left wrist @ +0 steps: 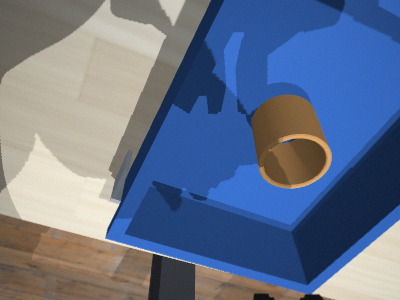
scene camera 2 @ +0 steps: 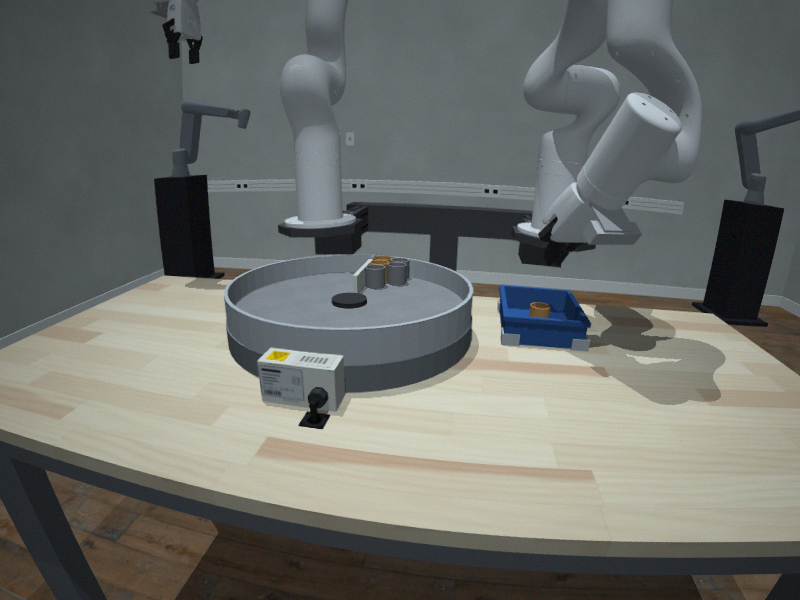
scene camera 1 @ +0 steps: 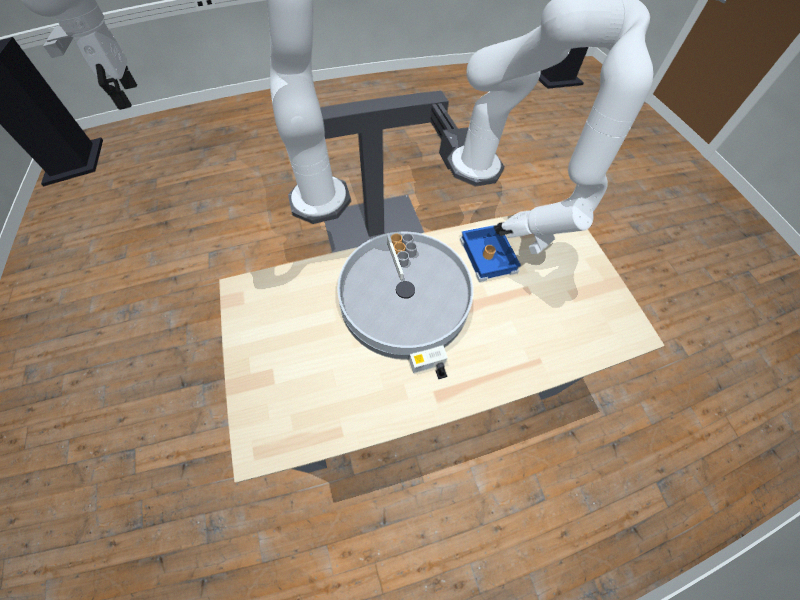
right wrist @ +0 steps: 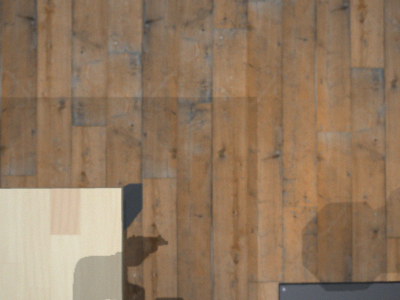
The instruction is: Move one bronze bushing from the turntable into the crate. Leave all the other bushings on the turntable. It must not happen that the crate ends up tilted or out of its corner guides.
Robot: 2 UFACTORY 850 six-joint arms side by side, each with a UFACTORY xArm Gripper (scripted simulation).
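A blue crate is visible to me in scene camera 1, and the left wrist view shows it as well. The crate is also there in scene camera 2 [546, 332]. In the right wrist view the crate is out of frame. On the crate, [scene camera 1: 477, 239] and [left wrist: 235, 206] are the same spot.
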